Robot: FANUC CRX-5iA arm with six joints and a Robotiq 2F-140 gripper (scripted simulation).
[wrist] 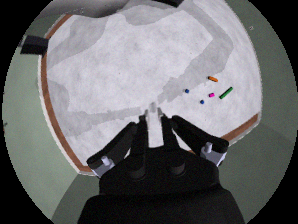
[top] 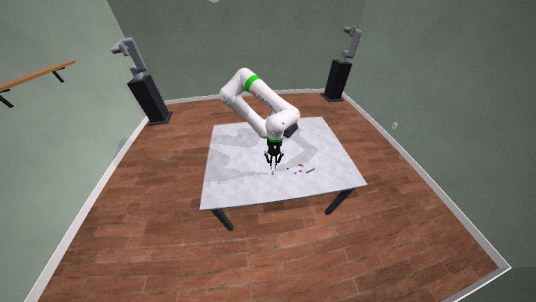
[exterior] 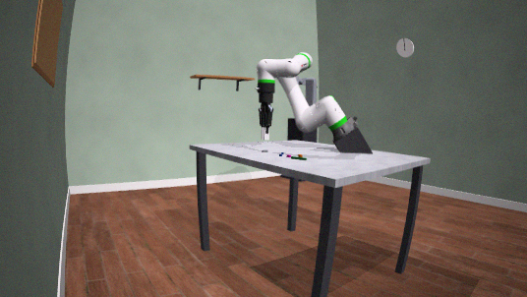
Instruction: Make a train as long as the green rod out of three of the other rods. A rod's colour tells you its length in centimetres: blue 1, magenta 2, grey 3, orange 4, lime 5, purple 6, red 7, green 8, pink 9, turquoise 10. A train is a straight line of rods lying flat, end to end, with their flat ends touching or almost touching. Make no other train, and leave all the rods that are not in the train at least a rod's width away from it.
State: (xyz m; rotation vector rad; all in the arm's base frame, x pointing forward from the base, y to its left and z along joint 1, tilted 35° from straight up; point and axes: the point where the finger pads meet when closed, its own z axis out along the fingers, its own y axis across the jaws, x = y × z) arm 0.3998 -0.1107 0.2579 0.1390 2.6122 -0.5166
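The grey rod lies 90 mm below my hand. From my hand the other things lie so: orange rod (20 mm behind, 240 mm to the left, 90 mm below); then green rod (40 mm ahead, 300 mm to the left, 90 mm below); then magenta rod (30 mm ahead, 220 mm to the left, 90 mm below).
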